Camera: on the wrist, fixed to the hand. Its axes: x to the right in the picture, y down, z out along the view.
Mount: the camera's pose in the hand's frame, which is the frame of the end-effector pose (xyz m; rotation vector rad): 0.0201 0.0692 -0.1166 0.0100 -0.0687 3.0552
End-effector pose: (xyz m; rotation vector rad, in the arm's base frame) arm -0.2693 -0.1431 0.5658 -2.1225 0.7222 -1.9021
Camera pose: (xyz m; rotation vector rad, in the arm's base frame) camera -0.3971 -0.1925 0.5693 0.4517 1.6403 0.2000
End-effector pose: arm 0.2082 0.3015 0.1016 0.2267 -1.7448 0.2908
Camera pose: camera 0.2915 0.4043 0.1374 2.1988 0.4246 -1.8528
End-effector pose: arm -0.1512 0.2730 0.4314 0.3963 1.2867 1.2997
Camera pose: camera -0.2876 0.2635 0.4405 -1.3770 0.3788 -1.4638
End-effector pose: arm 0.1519 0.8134 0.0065 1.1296 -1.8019 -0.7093
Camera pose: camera 0.2229 0.8226 0.1234 -1.8944 -1.3232 1.1078
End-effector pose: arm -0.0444 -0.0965 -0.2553 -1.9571 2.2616 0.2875
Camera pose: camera -0.1133 -0.1334 -0.1427 -2.1758 -2.0418 -0.2540
